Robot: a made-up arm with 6 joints. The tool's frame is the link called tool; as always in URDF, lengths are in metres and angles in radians. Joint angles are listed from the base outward. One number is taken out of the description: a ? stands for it. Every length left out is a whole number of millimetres.
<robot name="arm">
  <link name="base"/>
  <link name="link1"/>
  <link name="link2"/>
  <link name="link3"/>
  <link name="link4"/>
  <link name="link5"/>
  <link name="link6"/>
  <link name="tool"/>
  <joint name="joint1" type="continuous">
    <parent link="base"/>
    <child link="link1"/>
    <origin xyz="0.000 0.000 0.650" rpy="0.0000 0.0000 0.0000"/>
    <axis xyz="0 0 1"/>
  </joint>
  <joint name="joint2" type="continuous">
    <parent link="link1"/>
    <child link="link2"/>
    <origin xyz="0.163 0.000 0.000" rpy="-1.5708 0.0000 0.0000"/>
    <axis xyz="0 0 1"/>
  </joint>
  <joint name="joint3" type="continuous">
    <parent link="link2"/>
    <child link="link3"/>
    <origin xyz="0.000 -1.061 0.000" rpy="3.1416 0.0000 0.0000"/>
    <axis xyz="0 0 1"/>
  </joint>
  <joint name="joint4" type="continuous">
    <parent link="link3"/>
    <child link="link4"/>
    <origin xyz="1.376 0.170 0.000" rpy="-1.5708 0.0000 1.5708"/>
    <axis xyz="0 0 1"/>
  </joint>
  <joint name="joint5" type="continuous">
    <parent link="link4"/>
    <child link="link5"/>
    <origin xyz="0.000 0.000 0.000" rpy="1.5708 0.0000 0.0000"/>
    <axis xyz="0 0 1"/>
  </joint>
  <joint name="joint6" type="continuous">
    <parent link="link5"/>
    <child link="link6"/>
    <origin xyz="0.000 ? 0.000" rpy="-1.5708 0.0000 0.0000"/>
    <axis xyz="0 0 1"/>
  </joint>
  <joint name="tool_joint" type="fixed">
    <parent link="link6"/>
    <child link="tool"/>
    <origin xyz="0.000 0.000 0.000" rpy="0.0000 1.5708 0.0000"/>
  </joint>
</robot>
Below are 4 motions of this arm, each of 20 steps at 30 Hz.
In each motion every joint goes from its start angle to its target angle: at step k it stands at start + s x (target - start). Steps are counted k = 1, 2, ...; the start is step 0. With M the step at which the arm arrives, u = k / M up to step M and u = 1 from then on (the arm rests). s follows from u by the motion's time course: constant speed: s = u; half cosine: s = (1 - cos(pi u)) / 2; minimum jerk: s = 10 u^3 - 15 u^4 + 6 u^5.
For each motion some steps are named. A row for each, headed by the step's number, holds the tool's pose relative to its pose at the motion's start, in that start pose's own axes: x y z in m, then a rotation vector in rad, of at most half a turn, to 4 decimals.
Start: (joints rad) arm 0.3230 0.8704 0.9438 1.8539 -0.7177 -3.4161
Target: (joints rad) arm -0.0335 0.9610 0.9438 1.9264 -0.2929 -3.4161
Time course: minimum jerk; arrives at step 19
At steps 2, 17, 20:
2: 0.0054 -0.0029 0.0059 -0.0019 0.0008 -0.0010
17: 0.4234 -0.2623 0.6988 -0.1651 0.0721 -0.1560
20: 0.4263 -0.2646 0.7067 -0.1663 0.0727 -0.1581

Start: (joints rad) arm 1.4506 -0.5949 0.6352 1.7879 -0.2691 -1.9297
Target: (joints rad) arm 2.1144 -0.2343 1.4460 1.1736 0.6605 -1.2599
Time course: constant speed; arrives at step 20
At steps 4, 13, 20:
4: 0.0449 0.0340 0.0727 0.1296 0.0124 0.2142
13: 0.0841 0.0201 0.2582 0.4095 -0.2293 0.6694
20: 0.0615 -0.0995 0.3739 0.6087 -0.6565 0.8712

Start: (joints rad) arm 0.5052 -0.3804 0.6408 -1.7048 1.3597 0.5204
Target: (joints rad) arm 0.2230 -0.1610 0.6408 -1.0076 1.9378 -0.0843
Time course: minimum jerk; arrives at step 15
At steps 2, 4, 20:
2: 0.0038 -0.0040 -0.0035 0.0042 -0.0209 0.0076
4: 0.0243 -0.0251 -0.0213 0.0290 -0.1308 0.0532
20: 0.2084 -0.2162 -0.1431 0.3457 -0.8536 0.7895

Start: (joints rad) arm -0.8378 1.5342 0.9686 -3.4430 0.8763 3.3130
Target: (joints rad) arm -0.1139 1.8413 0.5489 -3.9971 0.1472 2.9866
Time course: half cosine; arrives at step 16
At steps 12, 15, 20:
12: 0.9668 0.8646 -1.1123 0.2344 0.0915 0.0183
15: 1.0484 0.8892 -1.3423 0.2693 0.0835 -0.0357
20: 1.0533 0.8896 -1.3584 0.2715 0.0824 -0.0399

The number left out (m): -0.175
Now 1 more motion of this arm.
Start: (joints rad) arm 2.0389 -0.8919 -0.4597 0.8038 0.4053 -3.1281
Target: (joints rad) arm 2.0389 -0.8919 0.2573 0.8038 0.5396 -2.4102
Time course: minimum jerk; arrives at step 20
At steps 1, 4, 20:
1: 0.0002 0.0009 -0.0009 -0.0011 0.0007 0.0006
4: 0.0078 0.0464 -0.0454 -0.0535 0.0356 0.0287
20: -0.2285 0.6921 -0.8256 -0.9162 0.4323 0.6833

